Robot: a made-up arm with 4 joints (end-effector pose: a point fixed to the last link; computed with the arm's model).
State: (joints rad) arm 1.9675 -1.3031 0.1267 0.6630
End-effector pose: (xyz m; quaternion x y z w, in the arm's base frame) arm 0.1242 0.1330 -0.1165 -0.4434 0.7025 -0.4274 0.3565
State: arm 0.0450 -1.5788 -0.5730 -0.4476
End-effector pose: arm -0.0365 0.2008 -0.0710 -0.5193 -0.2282 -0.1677 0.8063
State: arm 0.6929 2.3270 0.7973 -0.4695
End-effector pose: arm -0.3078 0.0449 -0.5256 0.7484 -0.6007 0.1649 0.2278
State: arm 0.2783 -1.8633 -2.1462 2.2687
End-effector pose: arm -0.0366 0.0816 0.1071 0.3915 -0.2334 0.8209 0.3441
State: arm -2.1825 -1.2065 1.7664 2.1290
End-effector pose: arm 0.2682 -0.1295 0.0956 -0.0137 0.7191 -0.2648 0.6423
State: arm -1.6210 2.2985 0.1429 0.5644
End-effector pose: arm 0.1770 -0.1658 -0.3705 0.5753 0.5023 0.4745 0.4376
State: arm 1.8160 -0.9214 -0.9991 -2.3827
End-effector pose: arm -0.0674 0.1683 0.1368 -0.0159 -0.7556 -0.4914 0.4329
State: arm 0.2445 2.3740 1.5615 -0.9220
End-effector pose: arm -0.2728 -0.0057 -0.6232 0.6460 -0.5501 0.5291 0.0098
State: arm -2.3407 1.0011 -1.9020 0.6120
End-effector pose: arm 0.2432 0.3488 -0.4350 -0.4974 0.3325 0.3052 0.7409
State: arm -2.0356 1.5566 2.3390 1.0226
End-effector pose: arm 0.3176 -0.1836 -0.6590 -0.8067 0.3768 -0.4548 0.0195
